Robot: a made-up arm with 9 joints.
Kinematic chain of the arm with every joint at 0, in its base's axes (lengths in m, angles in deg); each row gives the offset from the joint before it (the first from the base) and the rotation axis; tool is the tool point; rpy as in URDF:
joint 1: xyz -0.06 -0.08 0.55 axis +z
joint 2: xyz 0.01 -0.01 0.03 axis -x
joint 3: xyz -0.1 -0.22 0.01 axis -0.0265 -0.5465 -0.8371
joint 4: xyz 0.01 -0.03 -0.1 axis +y
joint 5: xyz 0.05 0 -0.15 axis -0.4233 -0.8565 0.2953
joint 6: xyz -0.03 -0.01 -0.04 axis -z
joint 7: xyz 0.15 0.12 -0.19 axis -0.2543 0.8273 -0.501
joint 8: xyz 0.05 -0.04 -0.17 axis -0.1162 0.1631 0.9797
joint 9: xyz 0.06 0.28 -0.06 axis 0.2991 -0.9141 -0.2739
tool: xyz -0.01 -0.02 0.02 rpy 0 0 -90
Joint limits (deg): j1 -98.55..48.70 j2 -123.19..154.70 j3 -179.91..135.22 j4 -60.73..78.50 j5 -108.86..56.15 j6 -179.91..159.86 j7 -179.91..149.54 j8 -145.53..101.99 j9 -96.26..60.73
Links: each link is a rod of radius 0.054 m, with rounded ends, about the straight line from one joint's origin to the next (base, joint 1, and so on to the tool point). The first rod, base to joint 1, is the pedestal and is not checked.
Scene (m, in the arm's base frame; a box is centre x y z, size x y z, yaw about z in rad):
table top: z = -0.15
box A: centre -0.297 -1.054 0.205 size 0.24 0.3 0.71 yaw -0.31
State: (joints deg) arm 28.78 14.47 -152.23 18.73 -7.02 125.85 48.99 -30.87 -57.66
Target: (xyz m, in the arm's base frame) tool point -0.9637 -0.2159 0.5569
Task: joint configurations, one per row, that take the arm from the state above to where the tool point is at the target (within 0.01 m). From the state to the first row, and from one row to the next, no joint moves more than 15 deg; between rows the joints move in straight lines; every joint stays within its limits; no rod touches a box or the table.
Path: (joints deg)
1: 33.76 26.26 -159.15 8.61 -3.74 122.71 47.53 -22.96 -63.86
2: 38.74 38.06 -166.07 -1.50 -0.46 119.56 46.06 -15.05 -70.07
3: 43.72 49.85 -172.99 -11.62 2.82 116.42 44.60 -7.14 -76.27
4: 48.70 61.65 -179.91 -21.73 6.11 113.27 43.14 0.77 -82.48
5: 36.21 58.89 -178.92 -21.81 10.81 111.36 45.84 0.96 -77.74
6: 23.71 56.12 -177.93 -21.88 15.51 109.44 48.54 1.16 -73.00
7: 11.22 53.36 -176.94 -21.96 20.22 107.53 51.24 1.35 -68.26
8: -1.27 50.59 -175.95 -22.04 24.92 105.61 53.94 1.54 -63.52
9: -13.76 47.83 -174.96 -22.11 29.62 103.70 56.64 1.73 -58.78
10: -26.26 45.06 -173.97 -22.19 34.33 101.78 59.34 1.92 -54.04

